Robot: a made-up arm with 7 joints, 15 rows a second.
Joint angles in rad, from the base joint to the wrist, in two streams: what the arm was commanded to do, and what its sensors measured. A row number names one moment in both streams.
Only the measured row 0 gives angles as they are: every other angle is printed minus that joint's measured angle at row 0.
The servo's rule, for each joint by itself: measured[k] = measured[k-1] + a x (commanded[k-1-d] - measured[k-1]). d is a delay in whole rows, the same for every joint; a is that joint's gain. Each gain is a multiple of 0.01, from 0.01 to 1. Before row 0 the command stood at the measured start. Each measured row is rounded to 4 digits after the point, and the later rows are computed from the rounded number. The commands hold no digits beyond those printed.
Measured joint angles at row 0:
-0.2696 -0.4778 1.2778 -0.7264 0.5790 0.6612 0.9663
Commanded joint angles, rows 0 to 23:
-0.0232 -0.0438 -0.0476 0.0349 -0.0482 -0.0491 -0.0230
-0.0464 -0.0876 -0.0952 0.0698 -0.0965 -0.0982 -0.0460
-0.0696 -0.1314 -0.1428 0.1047 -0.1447 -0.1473 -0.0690
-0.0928 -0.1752 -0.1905 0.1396 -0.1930 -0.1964 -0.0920
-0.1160 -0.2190 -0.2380 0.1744 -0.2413 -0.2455 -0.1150
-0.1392 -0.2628 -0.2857 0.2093 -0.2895 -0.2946 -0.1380
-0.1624 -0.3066 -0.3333 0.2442 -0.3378 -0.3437 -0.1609
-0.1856 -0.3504 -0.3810 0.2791 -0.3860 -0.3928 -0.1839
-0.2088 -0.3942 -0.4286 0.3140 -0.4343 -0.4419 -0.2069
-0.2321 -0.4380 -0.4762 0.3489 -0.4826 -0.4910 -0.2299
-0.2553 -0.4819 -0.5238 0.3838 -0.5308 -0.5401 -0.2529
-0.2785 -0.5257 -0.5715 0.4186 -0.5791 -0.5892 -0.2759
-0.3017 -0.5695 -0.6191 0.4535 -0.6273 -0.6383 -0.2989
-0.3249 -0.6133 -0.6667 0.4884 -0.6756 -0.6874 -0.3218
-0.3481 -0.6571 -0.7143 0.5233 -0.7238 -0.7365 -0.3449
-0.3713 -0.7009 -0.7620 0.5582 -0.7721 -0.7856 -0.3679
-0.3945 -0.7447 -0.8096 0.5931 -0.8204 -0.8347 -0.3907
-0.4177 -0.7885 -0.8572 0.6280 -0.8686 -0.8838 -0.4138
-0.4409 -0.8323 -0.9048 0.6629 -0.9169 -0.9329 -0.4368
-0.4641 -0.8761 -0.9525 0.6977 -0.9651 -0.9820 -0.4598
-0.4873 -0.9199 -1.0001 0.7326 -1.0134 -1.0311 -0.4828
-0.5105 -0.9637 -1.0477 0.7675 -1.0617 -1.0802 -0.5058
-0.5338 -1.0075 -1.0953 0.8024 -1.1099 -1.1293 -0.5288
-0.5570 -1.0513 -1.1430 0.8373 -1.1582 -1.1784 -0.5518
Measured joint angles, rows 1 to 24:
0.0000 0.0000 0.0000 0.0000 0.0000 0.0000 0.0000
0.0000 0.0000 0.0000 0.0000 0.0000 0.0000 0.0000
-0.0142 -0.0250 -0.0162 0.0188 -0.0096 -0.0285 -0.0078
-0.0338 -0.0607 -0.0431 0.0463 -0.0270 -0.0689 -0.0208
-0.0556 -0.1010 -0.0770 0.0778 -0.0505 -0.1144 -0.0372
-0.0783 -0.1433 -0.1156 0.1112 -0.0790 -0.1620 -0.0558
-0.1013 -0.1864 -0.1572 0.1453 -0.1115 -0.2104 -0.0759
-0.1244 -0.2299 -0.2009 0.1799 -0.1471 -0.2592 -0.0970
-0.1476 -0.2736 -0.2459 0.2146 -0.1852 -0.3082 -0.1187
-0.1708 -0.3174 -0.2918 0.2494 -0.2254 -0.3573 -0.1409
-0.1940 -0.3612 -0.3383 0.2843 -0.2672 -0.4064 -0.1633
-0.2172 -0.4050 -0.3852 0.3192 -0.3103 -0.4555 -0.1859
-0.2404 -0.4488 -0.4323 0.3541 -0.3544 -0.5046 -0.2087
-0.2636 -0.4926 -0.4796 0.3889 -0.3993 -0.5537 -0.2315
-0.2868 -0.5364 -0.5270 0.4238 -0.4449 -0.6028 -0.2544
-0.3100 -0.5802 -0.5745 0.4587 -0.4910 -0.6519 -0.2773
-0.3332 -0.6240 -0.6220 0.4936 -0.5376 -0.7010 -0.3003
-0.3564 -0.6678 -0.6696 0.5285 -0.5845 -0.7501 -0.3233
-0.3796 -0.7116 -0.7172 0.5634 -0.6317 -0.7992 -0.3462
-0.4028 -0.7554 -0.7648 0.5983 -0.6791 -0.8483 -0.3692
-0.4260 -0.7992 -0.8124 0.6332 -0.7267 -0.8974 -0.3922
-0.4492 -0.8430 -0.8600 0.6680 -0.7744 -0.9465 -0.4152
-0.4724 -0.8868 -0.9076 0.7029 -0.8222 -0.9956 -0.4382
-0.4956 -0.9306 -0.9552 0.7378 -0.8701 -1.0447 -0.4612
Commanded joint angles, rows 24 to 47:
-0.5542 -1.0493 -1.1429 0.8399 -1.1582 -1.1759 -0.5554
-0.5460 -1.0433 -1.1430 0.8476 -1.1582 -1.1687 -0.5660
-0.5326 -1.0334 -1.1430 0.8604 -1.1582 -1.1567 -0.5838
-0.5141 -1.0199 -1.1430 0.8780 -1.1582 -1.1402 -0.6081
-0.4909 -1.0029 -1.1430 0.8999 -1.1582 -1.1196 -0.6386
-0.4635 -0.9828 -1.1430 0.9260 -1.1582 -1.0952 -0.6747
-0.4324 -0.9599 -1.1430 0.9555 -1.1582 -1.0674 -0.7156
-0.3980 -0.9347 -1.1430 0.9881 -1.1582 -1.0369 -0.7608
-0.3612 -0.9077 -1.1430 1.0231 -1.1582 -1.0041 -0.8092
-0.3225 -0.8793 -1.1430 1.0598 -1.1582 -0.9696 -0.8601
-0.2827 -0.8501 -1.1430 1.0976 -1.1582 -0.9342 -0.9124
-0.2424 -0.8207 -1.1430 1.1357 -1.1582 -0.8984 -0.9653
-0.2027 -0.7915 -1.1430 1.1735 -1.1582 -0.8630 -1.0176
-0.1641 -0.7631 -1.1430 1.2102 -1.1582 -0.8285 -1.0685
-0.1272 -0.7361 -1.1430 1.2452 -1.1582 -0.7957 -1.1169
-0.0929 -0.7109 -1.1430 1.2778 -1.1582 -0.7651 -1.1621
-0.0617 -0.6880 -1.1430 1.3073 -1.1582 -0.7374 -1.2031
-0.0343 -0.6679 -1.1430 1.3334 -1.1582 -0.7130 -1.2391
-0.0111 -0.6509 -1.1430 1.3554 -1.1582 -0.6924 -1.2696
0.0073 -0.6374 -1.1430 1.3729 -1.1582 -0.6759 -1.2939
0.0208 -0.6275 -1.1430 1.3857 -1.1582 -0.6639 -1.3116
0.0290 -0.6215 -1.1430 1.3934 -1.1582 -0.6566 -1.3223
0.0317 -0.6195 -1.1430 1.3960 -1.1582 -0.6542 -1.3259
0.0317 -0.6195 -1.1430 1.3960 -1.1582 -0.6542 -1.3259
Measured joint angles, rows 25 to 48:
-0.5189 -0.9744 -1.0028 0.7727 -0.9181 -1.0938 -0.4842
-0.5421 -1.0182 -1.0505 0.8076 -0.9661 -1.1429 -0.5072
-0.5495 -1.0359 -1.0819 0.8250 -1.0045 -1.1620 -0.5236
-0.5474 -1.0401 -1.1027 0.8372 -1.0352 -1.1659 -0.5380
-0.5384 -1.0363 -1.1164 0.8497 -1.0598 -1.1606 -0.5536
-0.5236 -1.0270 -1.1254 0.8650 -1.0795 -1.1488 -0.5721
-0.5037 -1.0133 -1.1314 0.8838 -1.0952 -1.1319 -0.5947
-0.4792 -0.9959 -1.1353 0.9066 -1.1078 -1.1106 -0.6219
-0.4507 -0.9754 -1.1379 0.9330 -1.1179 -1.0855 -0.6538
-0.4186 -0.9522 -1.1396 0.9628 -1.1260 -1.0573 -0.6902
-0.3836 -0.9268 -1.1408 0.9954 -1.1324 -1.0264 -0.7307
-0.3463 -0.8997 -1.1415 1.0302 -1.1376 -0.9935 -0.7747
-0.3075 -0.8714 -1.1420 1.0666 -1.1417 -0.9591 -0.8215
-0.2678 -0.8425 -1.1423 1.1039 -1.1450 -0.9239 -0.8704
-0.2281 -0.8134 -1.1425 1.1415 -1.1476 -0.8886 -0.9204
-0.1891 -0.7847 -1.1427 1.1786 -1.1497 -0.8537 -0.9708
-0.1513 -0.7570 -1.1428 1.2146 -1.1514 -0.8201 -1.0205
-0.1157 -0.7307 -1.1429 1.2487 -1.1528 -0.7882 -1.0686
-0.0828 -0.7064 -1.1429 1.2803 -1.1539 -0.7587 -1.1143
-0.0532 -0.6845 -1.1429 1.3090 -1.1548 -0.7322 -1.1567
-0.0275 -0.6653 -1.1429 1.3341 -1.1555 -0.7091 -1.1951
-0.0063 -0.6494 -1.1429 1.3551 -1.1560 -0.6898 -1.2287
0.0102 -0.6369 -1.1429 1.3716 -1.1564 -0.6748 -1.2569
0.0217 -0.6281 -1.1429 1.3834 -1.1568 -0.6642 -1.2791

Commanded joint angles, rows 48 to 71:
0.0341 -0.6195 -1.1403 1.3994 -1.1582 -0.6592 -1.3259
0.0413 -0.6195 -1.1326 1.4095 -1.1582 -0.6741 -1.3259
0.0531 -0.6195 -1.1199 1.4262 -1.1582 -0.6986 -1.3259
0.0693 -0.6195 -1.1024 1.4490 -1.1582 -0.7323 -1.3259
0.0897 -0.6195 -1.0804 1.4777 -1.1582 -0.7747 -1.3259
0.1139 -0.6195 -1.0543 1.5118 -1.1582 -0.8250 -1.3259
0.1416 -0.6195 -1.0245 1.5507 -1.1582 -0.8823 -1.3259
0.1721 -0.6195 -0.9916 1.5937 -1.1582 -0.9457 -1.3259
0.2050 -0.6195 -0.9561 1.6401 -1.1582 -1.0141 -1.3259
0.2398 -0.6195 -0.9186 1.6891 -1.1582 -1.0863 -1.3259
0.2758 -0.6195 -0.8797 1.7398 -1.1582 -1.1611 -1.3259
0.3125 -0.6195 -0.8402 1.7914 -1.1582 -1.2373 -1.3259
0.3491 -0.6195 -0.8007 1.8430 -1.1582 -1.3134 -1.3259
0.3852 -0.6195 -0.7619 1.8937 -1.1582 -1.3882 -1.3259
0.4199 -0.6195 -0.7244 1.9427 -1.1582 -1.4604 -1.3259
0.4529 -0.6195 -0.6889 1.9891 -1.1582 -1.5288 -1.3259
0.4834 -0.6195 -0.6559 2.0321 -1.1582 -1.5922 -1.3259
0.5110 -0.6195 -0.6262 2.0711 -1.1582 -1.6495 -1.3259
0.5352 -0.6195 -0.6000 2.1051 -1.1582 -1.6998 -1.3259
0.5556 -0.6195 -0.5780 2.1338 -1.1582 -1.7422 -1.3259
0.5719 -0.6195 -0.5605 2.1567 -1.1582 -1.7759 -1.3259
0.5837 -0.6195 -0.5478 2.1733 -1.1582 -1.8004 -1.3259
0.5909 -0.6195 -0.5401 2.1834 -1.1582 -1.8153 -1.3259
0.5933 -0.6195 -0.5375 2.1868 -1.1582 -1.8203 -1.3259
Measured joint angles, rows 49 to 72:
0.0278 -0.6232 -1.1429 1.3902 -1.1571 -0.6584 -1.2950
0.0302 -0.6211 -1.1429 1.3933 -1.1573 -0.6560 -1.3055
0.0326 -0.6202 -1.1420 1.3966 -1.1575 -0.6579 -1.3124
0.0379 -0.6198 -1.1388 1.4036 -1.1576 -0.6673 -1.3170
0.0472 -0.6196 -1.1324 1.4158 -1.1577 -0.6855 -1.3200
0.0607 -0.6195 -1.1222 1.4337 -1.1578 -0.7126 -1.3220
0.0784 -0.6195 -1.1080 1.4575 -1.1579 -0.7486 -1.3233
0.1001 -0.6195 -1.0897 1.4868 -1.1580 -0.7929 -1.3242
0.1254 -0.6195 -1.0675 1.5213 -1.1580 -0.8448 -1.3248
0.1539 -0.6195 -1.0417 1.5604 -1.1580 -0.9033 -1.3252
0.1851 -0.6195 -1.0126 1.6034 -1.1580 -0.9676 -1.3254
0.2185 -0.6195 -0.9806 1.6497 -1.1580 -1.0364 -1.3256
0.2535 -0.6195 -0.9463 1.6984 -1.1580 -1.1087 -1.3257
0.2895 -0.6195 -0.9102 1.7486 -1.1580 -1.1833 -1.3258
0.3259 -0.6195 -0.8730 1.7996 -1.1580 -1.2588 -1.3258
0.3621 -0.6195 -0.8352 1.8504 -1.1580 -1.3339 -1.3258
0.3974 -0.6195 -0.7975 1.9002 -1.1580 -1.4073 -1.3258
0.4313 -0.6195 -0.7606 1.9482 -1.1580 -1.4778 -1.3258
0.4631 -0.6195 -0.7250 1.9935 -1.1580 -1.5442 -1.3258
0.4923 -0.6195 -0.6914 2.0354 -1.1580 -1.6053 -1.3258
0.5185 -0.6195 -0.6603 2.0730 -1.1580 -1.6601 -1.3258
0.5411 -0.6195 -0.6323 2.1058 -1.1580 -1.7077 -1.3258
0.5599 -0.6195 -0.6079 2.1333 -1.1580 -1.7473 -1.3258
0.5744 -0.6195 -0.5875 2.1549 -1.1580 -1.7781 -1.3258

